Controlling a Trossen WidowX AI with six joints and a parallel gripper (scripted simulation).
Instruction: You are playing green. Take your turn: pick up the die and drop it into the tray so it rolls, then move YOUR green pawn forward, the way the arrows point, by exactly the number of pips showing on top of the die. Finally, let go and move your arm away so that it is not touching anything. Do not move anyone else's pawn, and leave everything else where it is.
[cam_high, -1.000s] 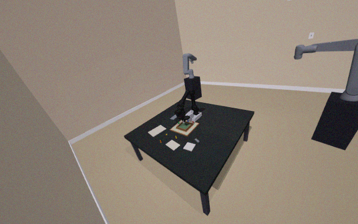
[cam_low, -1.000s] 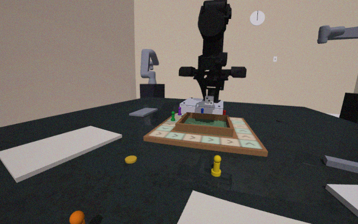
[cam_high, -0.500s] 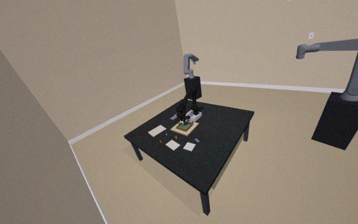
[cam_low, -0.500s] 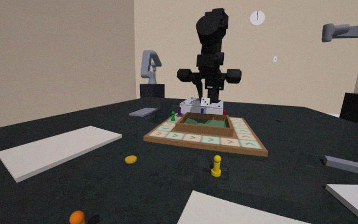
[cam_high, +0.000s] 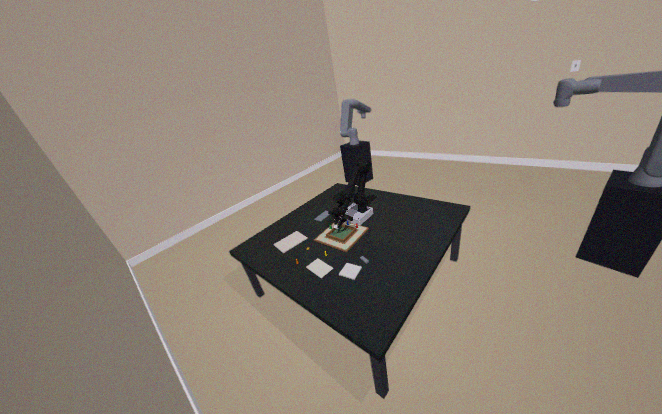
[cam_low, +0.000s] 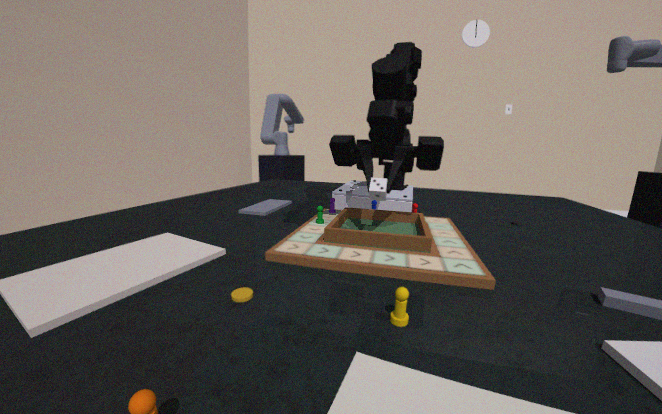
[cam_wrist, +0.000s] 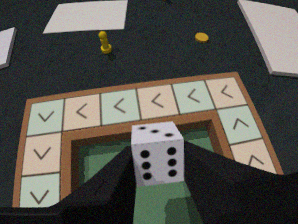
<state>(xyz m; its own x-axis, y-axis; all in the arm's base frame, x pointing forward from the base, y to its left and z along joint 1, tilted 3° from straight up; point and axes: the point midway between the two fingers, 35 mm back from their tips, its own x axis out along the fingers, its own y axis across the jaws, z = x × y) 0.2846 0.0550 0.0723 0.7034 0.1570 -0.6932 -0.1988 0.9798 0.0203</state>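
Right now the green pawn is 3 cm behind my gripper tip, 12 cm to the right of it and 6 cm below it. Also, from my gripper tip: red pawn: 16 cm behind, 3 cm to the left, 6 cm below; then white die: right at my gripper tip; then blue pawn: 14 cm behind, 5 cm to the right, 6 cm below.
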